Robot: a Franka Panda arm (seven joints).
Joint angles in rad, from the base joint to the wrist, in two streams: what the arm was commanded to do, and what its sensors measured. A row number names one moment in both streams.
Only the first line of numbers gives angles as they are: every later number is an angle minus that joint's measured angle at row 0.
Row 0, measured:
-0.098, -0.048, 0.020, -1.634, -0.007, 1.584, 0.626
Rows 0 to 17, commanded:
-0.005, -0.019, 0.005, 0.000, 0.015, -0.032, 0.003
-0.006, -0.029, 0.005, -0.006, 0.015, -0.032, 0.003
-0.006, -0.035, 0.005, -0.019, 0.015, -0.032, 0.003
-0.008, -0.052, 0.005, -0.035, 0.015, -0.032, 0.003
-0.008, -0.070, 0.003, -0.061, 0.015, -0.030, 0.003
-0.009, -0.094, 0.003, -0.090, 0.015, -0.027, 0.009
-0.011, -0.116, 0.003, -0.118, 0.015, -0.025, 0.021
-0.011, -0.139, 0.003, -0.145, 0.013, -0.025, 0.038
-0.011, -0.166, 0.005, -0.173, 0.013, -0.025, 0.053
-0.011, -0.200, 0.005, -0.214, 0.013, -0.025, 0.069
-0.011, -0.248, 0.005, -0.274, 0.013, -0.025, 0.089
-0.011, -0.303, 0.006, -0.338, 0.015, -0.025, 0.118
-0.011, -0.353, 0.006, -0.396, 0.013, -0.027, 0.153
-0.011, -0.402, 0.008, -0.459, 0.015, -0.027, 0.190
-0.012, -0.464, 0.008, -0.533, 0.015, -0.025, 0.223
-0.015, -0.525, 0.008, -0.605, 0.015, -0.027, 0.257
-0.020, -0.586, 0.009, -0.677, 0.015, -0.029, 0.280
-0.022, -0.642, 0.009, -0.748, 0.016, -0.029, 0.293
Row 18, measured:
-0.004, -0.425, -0.001, -0.503, 0.000, -0.032, 0.227
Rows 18 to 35, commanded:
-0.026, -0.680, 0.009, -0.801, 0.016, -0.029, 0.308
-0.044, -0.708, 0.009, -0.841, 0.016, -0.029, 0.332
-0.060, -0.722, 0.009, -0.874, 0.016, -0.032, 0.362
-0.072, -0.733, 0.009, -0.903, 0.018, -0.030, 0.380
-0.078, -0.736, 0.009, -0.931, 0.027, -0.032, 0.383
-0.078, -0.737, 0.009, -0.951, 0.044, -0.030, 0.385
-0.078, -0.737, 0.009, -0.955, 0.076, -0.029, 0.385
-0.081, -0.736, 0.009, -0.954, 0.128, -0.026, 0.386
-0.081, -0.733, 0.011, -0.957, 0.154, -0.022, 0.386
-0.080, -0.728, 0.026, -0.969, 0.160, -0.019, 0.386
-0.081, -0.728, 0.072, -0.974, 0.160, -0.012, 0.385
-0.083, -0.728, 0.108, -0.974, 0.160, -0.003, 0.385
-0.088, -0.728, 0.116, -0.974, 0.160, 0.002, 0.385
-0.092, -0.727, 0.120, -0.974, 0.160, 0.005, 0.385
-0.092, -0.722, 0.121, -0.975, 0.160, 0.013, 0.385
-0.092, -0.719, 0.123, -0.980, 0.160, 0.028, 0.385
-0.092, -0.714, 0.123, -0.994, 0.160, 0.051, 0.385
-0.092, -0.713, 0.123, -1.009, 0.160, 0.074, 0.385
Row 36, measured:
-0.074, -0.723, 0.109, -0.975, 0.146, 0.009, 0.376
